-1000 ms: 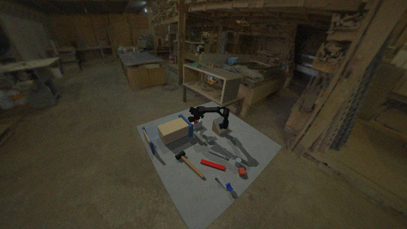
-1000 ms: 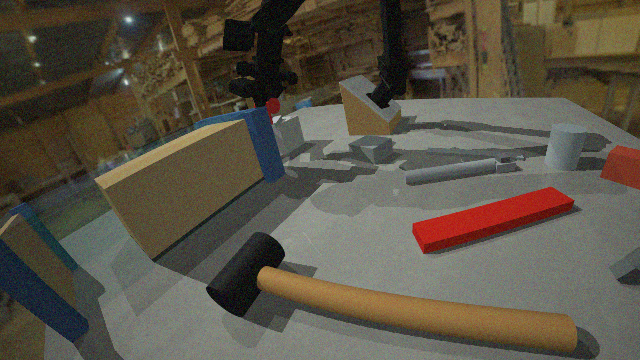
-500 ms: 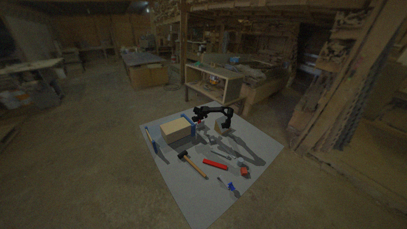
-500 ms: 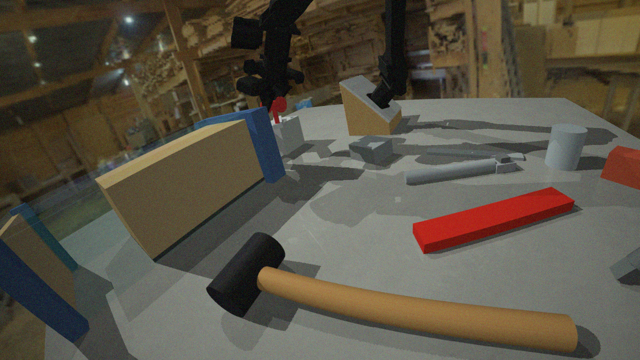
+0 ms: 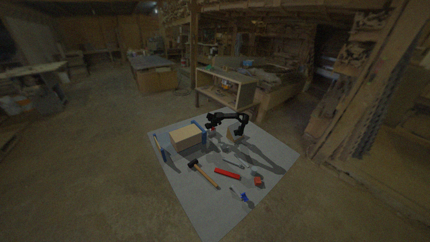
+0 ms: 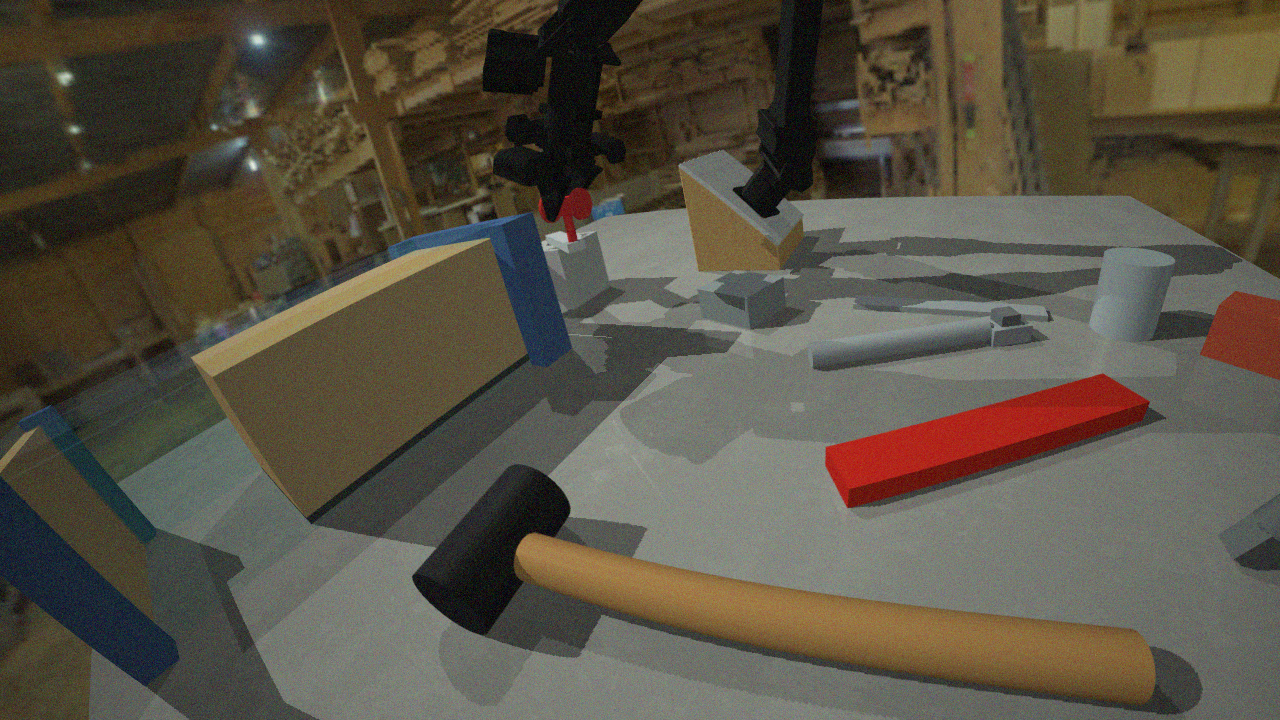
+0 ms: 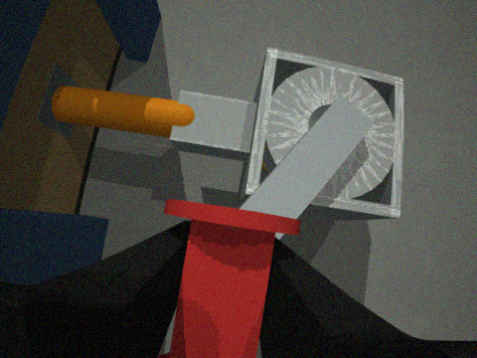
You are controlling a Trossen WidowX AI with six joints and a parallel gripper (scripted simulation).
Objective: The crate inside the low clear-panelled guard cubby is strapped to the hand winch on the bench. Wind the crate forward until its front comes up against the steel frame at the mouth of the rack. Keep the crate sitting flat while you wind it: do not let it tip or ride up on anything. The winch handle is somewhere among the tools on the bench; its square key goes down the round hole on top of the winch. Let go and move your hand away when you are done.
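Right now the winch handle with red knob is 20 mm behind my gripper tip, 20 mm to the right of it and 30 mm below it. The rest, counted from my gripper tip: grey block (40 mm behind, 230 mm to the left, 120 mm below); winch (60 mm behind, 80 mm to the right, 100 mm below); flat grey strip (90 mm behind, 450 mm to the left, 130 mm below).
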